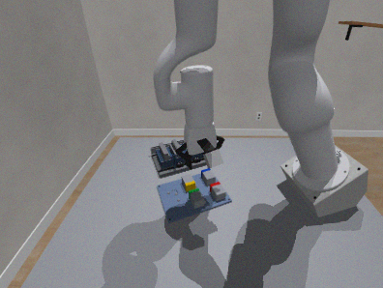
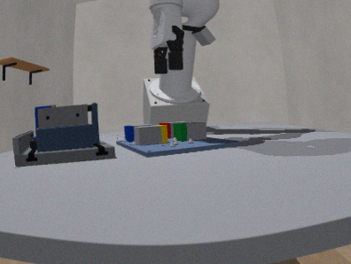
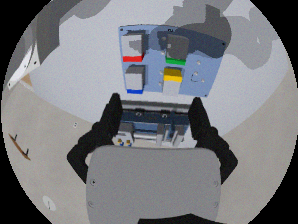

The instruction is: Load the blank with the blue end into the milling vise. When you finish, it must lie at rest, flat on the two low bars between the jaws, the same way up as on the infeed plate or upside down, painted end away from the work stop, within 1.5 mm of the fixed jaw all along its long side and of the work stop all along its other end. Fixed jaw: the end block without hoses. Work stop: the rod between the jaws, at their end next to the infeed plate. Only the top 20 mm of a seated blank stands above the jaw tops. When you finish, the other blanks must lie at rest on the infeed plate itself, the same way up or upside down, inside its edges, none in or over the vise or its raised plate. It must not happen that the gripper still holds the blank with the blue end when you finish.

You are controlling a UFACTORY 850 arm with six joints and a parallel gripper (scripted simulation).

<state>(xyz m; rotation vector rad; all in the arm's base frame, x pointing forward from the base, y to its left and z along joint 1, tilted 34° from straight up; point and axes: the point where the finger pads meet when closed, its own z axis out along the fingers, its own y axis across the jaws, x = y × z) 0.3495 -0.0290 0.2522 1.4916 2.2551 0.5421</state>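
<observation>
The green-ended blank is 2 cm ahead of my hand, 4 cm to the left of it and 15 cm below it. From my hand the other things lie so: yellow-ended blank (6 cm ahead, 4 cm to the right, 15 cm below); red-ended blank (6 cm behind, 15 cm below); plate (4 cm ahead, 17 cm below).
</observation>
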